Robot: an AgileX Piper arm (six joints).
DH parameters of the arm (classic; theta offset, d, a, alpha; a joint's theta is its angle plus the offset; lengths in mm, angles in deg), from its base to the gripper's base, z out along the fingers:
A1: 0 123 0 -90
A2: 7.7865 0 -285 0
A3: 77.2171 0 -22 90
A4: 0 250.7 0 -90
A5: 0 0 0 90
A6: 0 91 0 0
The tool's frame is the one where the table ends.
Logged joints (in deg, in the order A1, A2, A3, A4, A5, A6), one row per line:
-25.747, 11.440, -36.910, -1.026, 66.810, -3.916
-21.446, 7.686, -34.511, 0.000, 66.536, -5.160
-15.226, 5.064, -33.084, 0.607, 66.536, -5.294
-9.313, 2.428, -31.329, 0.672, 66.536, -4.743
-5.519, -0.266, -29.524, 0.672, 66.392, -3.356
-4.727, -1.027, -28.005, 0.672, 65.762, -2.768
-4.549, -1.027, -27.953, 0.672, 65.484, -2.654
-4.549, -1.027, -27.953, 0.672, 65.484, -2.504
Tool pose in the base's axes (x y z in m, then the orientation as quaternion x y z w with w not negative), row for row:
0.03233, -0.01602, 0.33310, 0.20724, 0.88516, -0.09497, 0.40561
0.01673, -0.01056, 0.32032, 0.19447, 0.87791, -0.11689, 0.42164
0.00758, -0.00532, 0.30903, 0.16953, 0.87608, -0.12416, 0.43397
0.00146, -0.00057, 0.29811, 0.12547, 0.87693, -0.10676, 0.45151
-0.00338, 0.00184, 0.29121, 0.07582, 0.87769, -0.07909, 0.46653
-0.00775, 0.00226, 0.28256, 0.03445, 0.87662, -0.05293, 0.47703
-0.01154, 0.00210, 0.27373, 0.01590, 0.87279, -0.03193, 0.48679
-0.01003, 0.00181, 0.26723, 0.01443, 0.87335, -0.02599, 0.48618
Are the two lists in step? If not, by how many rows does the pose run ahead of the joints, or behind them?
The pose runs 2 rows behind the joints: the pose in row i belongs to the joints in row i - 2.
